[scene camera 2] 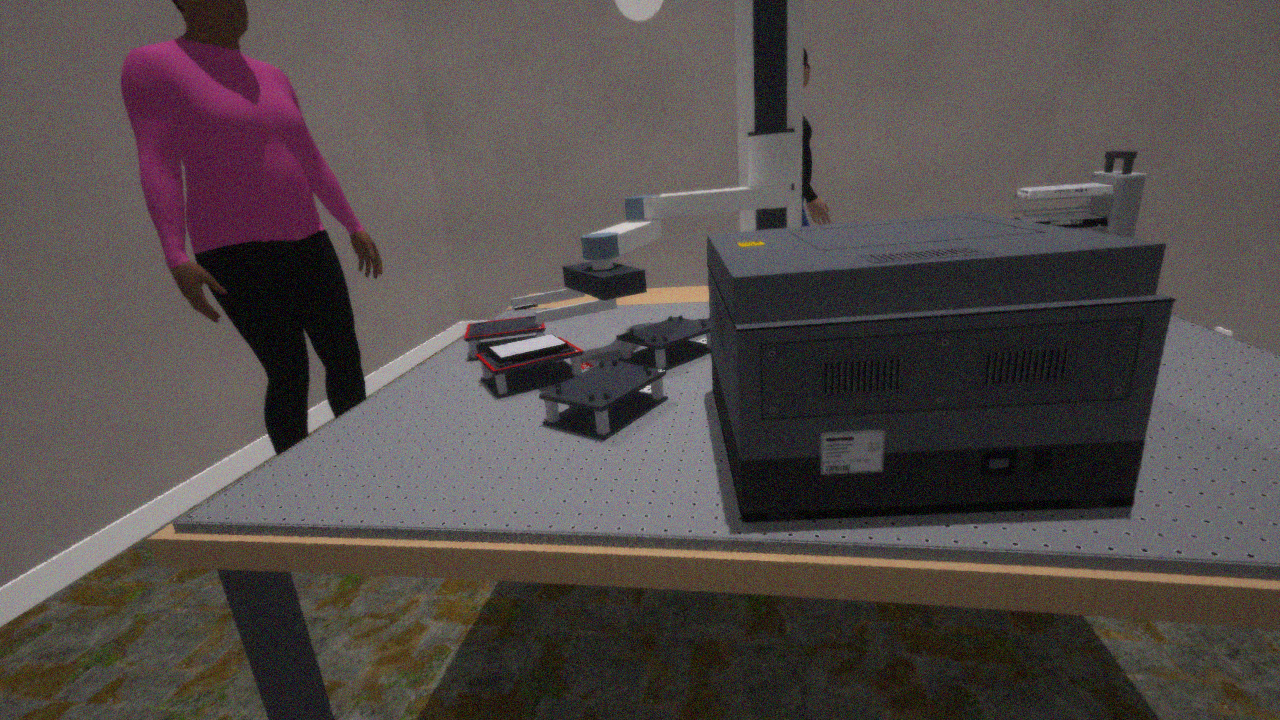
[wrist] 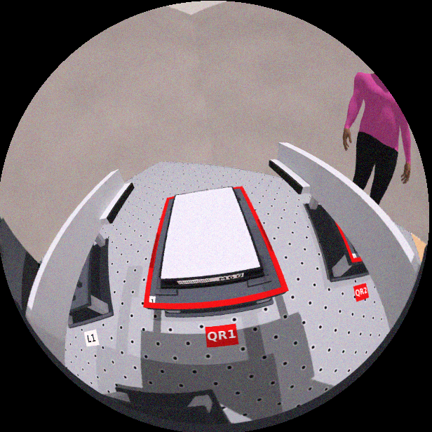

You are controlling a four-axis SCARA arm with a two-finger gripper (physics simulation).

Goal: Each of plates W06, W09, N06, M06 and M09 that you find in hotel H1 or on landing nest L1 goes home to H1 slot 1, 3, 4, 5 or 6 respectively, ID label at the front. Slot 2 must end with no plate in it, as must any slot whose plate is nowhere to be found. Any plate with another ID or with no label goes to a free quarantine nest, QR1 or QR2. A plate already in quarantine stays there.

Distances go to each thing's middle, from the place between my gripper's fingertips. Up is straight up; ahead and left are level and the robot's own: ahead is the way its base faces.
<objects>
Now: the black plate M60 (scene camera 2: 519,351) 70 mm below my hand. From my hand the other things lie so: quarantine nest QR1 (wrist: 240,289): 80 mm below; red-rimmed nest QR2 (scene camera 2: 517,324): 190 mm behind, 120 mm to the right, 80 mm below; black plate N06 (scene camera 2: 1073,220): 970 mm to the left, 320 mm behind, 60 mm above.
</objects>
